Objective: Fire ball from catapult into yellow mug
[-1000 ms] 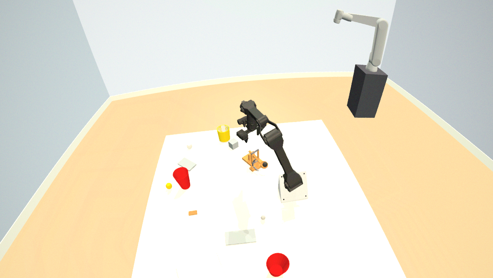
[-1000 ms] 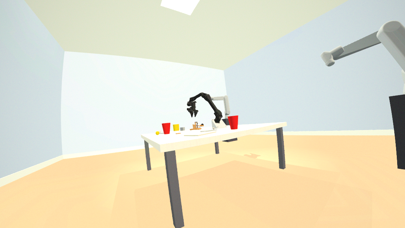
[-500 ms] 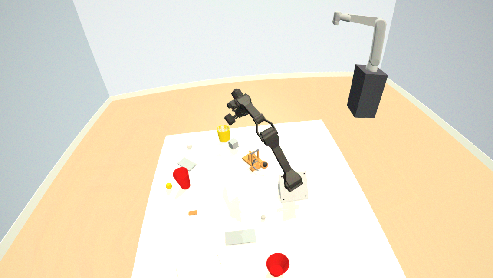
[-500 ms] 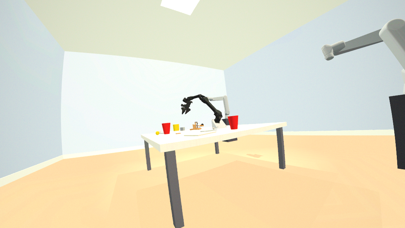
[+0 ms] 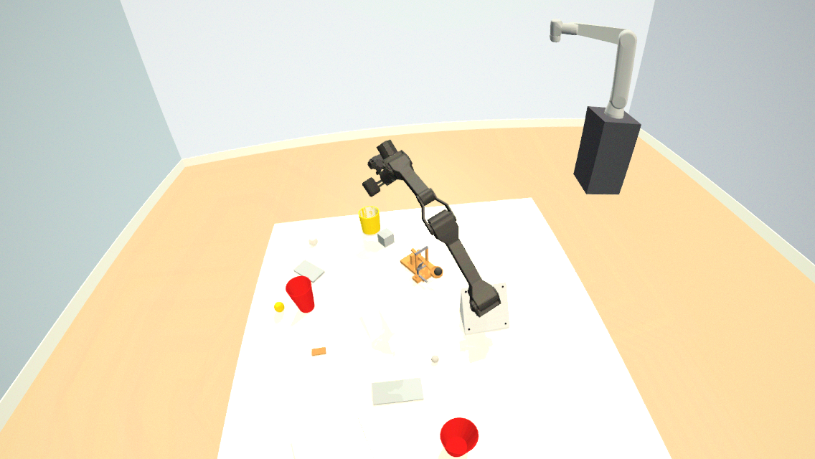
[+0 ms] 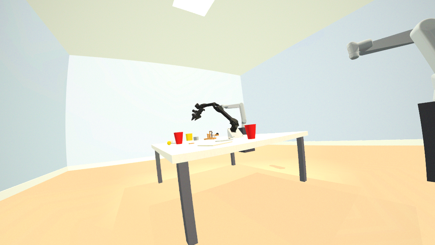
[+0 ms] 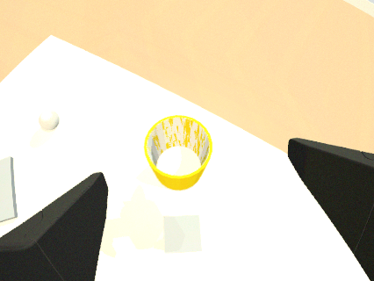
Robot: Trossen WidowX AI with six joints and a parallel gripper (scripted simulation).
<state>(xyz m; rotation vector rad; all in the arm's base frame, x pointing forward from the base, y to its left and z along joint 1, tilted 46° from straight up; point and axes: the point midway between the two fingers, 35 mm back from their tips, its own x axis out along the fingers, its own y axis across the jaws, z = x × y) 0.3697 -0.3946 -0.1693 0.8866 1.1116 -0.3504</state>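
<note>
My gripper tip is 23 cm past the black ball, 26 cm to the right of it and 21 cm above it. Round my gripper tip: catapult 18 cm behind, 22 cm to the left, 22 cm below; yellow mug 6 cm ahead, 6 cm to the right, 24 cm below; grey cube 1 cm behind, 3 cm to the left, 25 cm below.
</note>
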